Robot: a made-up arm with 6 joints. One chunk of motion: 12 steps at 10 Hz.
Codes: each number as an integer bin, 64 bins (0 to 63) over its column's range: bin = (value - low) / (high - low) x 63, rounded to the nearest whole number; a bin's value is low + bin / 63 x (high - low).
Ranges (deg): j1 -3..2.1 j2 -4.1..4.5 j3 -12.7..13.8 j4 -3.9..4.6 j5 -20.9..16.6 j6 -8..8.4
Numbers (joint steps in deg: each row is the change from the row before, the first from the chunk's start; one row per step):
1: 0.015 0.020 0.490 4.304 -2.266 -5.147
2: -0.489 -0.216 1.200 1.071 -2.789 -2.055
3: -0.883 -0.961 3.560 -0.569 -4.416 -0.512
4: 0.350 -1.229 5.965 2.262 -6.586 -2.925
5: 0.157 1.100 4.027 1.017 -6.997 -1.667
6: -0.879 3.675 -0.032 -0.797 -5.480 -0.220
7: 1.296 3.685 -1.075 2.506 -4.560 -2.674
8: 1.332 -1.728 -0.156 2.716 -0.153 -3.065
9: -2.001 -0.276 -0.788 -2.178 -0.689 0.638
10: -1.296 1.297 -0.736 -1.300 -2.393 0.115
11: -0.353 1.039 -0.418 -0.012 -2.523 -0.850
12: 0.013 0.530 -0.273 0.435 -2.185 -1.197
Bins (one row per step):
1: 37 30 31 61 31 11
2: 31 28 33 37 30 23
3: 26 23 39 25 28 29
4: 41 21 44 46 24 19
5: 39 38 40 36 23 24
6: 26 57 30 23 26 30
7: 53 57 28 47 27 20
8: 54 17 30 49 35 19
9: 12 28 28 13 34 33
10: 21 40 28 19 31 31
11: 33 38 29 29 31 27
12: 37 34 30 32 31 26

